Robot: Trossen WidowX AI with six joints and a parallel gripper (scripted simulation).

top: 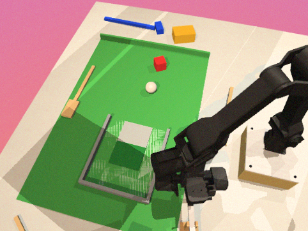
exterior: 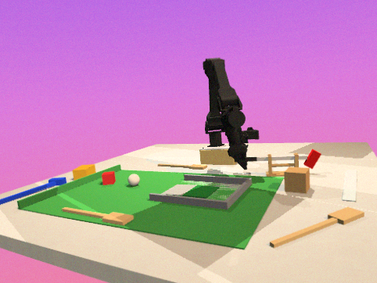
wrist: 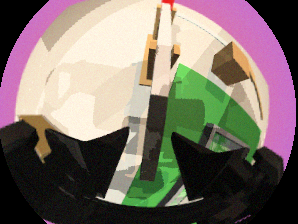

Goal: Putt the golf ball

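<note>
The red putter is 11 cm to the left of my gripper tip, 3 cm behind it and 3 cm above it. From my gripper tip the other things lie so: white golf ball 35 cm to the right, 21 cm ahead, 1 cm below; then green mat 25 cm ahead, 23 cm to the right, 3 cm below; then brown cube 19 cm to the left, 12 cm ahead.
</note>
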